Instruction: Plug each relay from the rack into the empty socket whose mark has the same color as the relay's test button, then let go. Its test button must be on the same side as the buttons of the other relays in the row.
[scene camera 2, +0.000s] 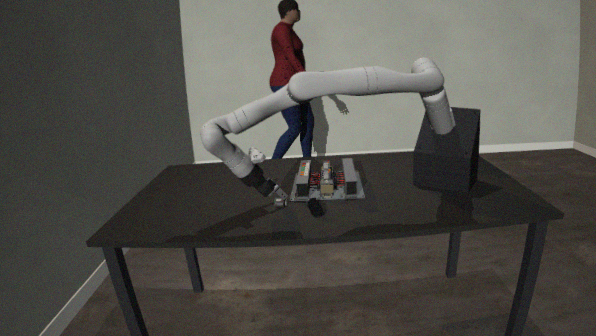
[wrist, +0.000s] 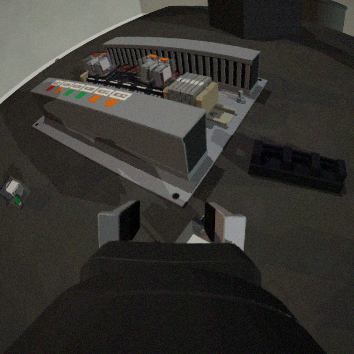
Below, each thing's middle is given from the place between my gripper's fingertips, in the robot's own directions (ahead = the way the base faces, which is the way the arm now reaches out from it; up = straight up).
The black rack (wrist: 283, 163) lies 120 mm behind my hand, 70 mm to the left of it and 20 mm below it. The rest, counted from my hand: panel plate (wrist: 158, 181): 170 mm to the right, 150 mm behind, 30 mm below.
